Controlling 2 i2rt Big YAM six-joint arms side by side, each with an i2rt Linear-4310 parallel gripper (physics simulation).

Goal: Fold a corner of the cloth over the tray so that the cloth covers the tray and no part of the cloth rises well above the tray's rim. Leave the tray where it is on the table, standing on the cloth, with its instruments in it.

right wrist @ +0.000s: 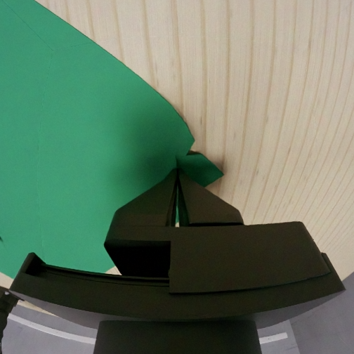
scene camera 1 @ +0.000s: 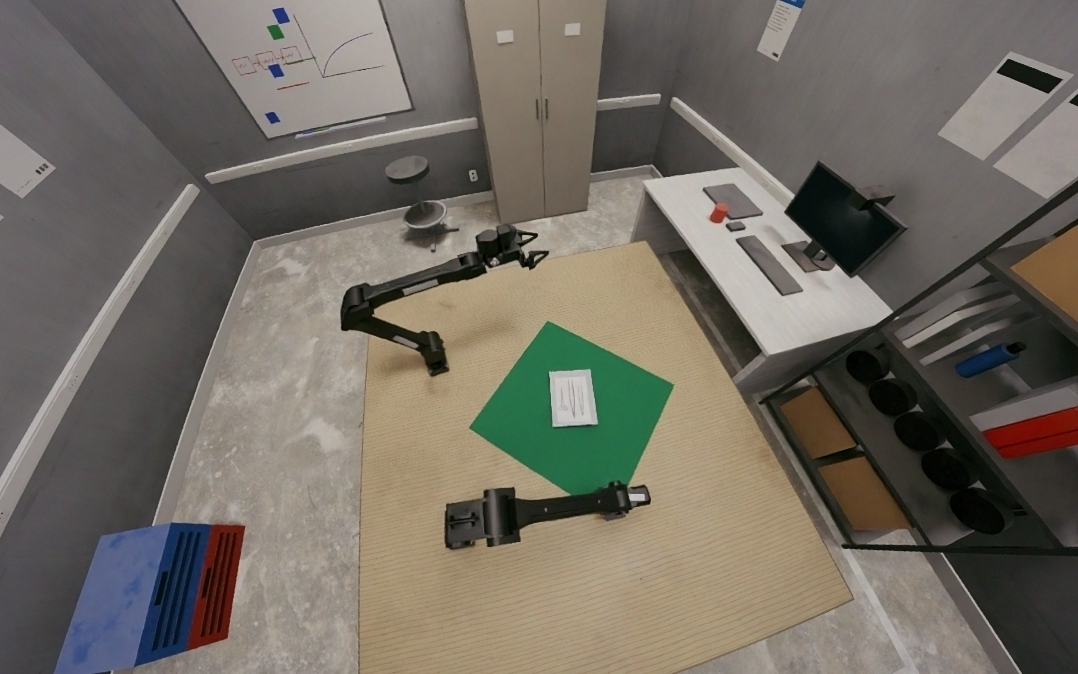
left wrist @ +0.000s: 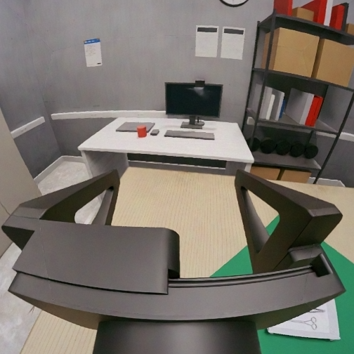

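The green cloth [scene camera 1: 516, 421] [left wrist: 345, 272] [right wrist: 65, 150] lies on the table with the white tray [scene camera 1: 573, 424] [left wrist: 304, 334] standing on its middle. Instruments [scene camera 1: 573, 397] [left wrist: 307, 322] lie in the tray. My right gripper [right wrist: 176, 174] is shut on the cloth near one corner. The cloth is pinched and creased at the fingertips, and its corner tip [right wrist: 204, 169] sticks out beyond them. In scene camera 1 the right fingers are hidden under the arm, at the cloth's near corner. My left gripper [scene camera 1: 543, 247] [left wrist: 176, 175] is open and empty, raised beyond the cloth's far corner.
The wooden table top [scene camera 1: 445, 445] [left wrist: 170, 210] [right wrist: 280, 100] surrounds the cloth. A white desk [scene camera 1: 763, 294] [left wrist: 225, 150] with a monitor [scene camera 1: 842, 218] [left wrist: 193, 100] stands beyond the table's right edge in scene camera 1. A shelf unit stands nearer, at the far right.
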